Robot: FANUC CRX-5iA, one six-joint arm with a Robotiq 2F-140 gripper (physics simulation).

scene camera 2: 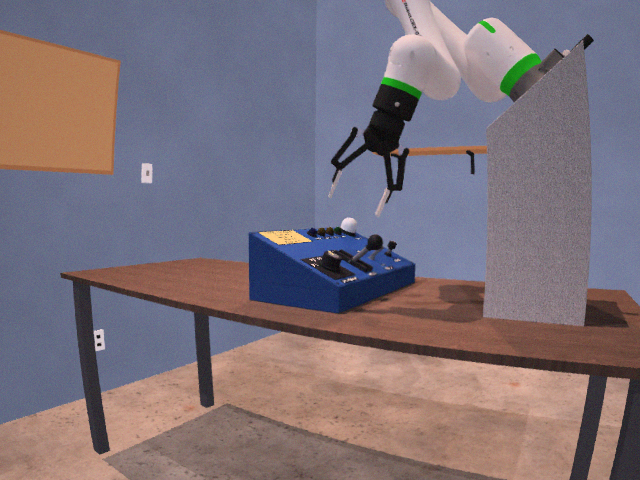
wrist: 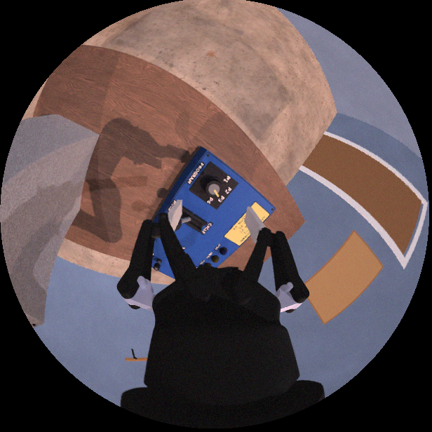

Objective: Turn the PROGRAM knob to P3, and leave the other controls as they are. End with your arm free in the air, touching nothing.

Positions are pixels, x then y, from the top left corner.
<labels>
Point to a blue console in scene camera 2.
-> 283,265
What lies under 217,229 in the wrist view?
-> A blue console.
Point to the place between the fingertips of my gripper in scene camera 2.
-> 353,205
</labels>
